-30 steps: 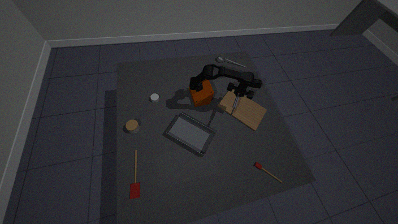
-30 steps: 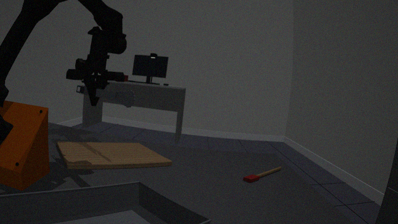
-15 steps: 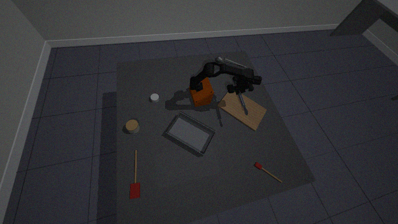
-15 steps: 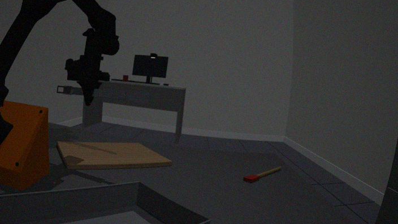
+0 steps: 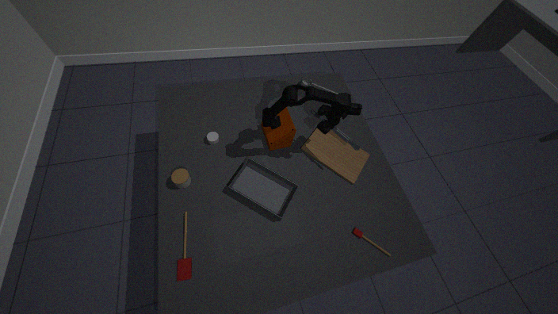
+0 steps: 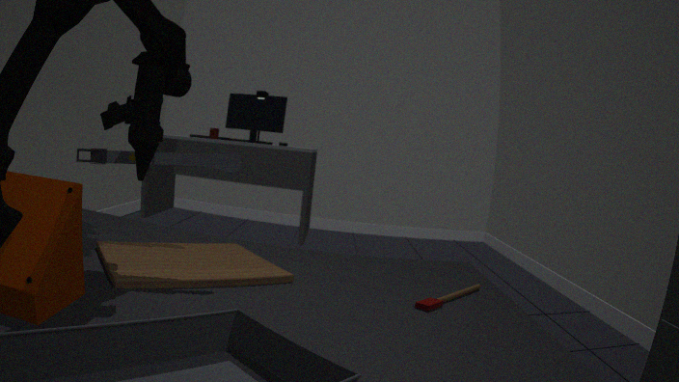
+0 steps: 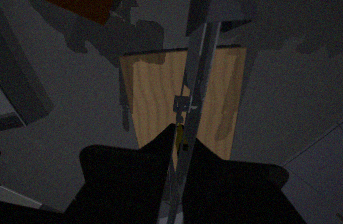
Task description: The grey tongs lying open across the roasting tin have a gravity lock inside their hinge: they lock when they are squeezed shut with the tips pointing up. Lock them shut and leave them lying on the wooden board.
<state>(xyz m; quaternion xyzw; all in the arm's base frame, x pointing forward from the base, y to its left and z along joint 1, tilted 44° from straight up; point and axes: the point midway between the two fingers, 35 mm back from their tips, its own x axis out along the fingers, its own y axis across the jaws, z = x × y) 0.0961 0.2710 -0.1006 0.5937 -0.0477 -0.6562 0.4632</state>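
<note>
My gripper tip is now 16 cm above the wooden board, 9 cm to the right of it and 6 cm short of it. Also, from my gripper tip: roasting tin 38 cm to the right, 24 cm ahead, 14 cm below; white cylinder 63 cm to the right, 15 cm below, 9 cm behind; red spatula 76 cm to the right, 48 cm ahead, 16 cm below.
</note>
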